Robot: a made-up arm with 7 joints.
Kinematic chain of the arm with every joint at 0, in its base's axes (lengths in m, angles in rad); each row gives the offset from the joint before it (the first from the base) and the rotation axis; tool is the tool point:
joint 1: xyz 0 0 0 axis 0 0.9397 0.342
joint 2: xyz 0 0 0 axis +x
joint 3: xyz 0 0 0 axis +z
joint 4: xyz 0.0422 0 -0.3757 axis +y
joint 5: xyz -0.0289 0 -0.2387 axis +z
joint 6: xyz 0 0 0 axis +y
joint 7: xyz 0 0 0 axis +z
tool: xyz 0 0 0
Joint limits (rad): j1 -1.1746..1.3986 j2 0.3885..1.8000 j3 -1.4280..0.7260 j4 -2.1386..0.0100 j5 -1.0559..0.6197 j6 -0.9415..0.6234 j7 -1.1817..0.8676
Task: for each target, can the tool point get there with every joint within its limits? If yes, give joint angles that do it. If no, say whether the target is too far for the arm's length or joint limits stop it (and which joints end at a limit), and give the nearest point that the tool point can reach.
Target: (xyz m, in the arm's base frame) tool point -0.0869 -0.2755 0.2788
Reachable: no: joint limits stop it (at a limit: joint 1, joint 2, joint 4) | nearest point -0.0183 0.1871 0.3249 | short by 0.470 m
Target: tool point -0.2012 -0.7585 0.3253
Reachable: no: too far | nearest point -0.2711 -0.2017 -0.1634 | short by 0.744 m
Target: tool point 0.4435 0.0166 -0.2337
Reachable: yes | joints -0.6000 0.5366 -0.5443 -1.5198 -0.7228 -0.2466 0.0369
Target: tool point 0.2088 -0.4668 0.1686
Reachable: no: joint limits stop it (at a limit: joint 1, joint 2, joint 4) | nearest point 0.3270 -0.1843 -0.0040 | short by 0.352 m
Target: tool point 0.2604 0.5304 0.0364
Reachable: yes | joints -0.4062 1.3329 0.4374 -0.8357 -0.7491 -0.1871 0.1551
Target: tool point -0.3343 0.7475 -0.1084
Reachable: no: too far | nearest point -0.2503 0.5597 -0.0812 | short by 0.207 m
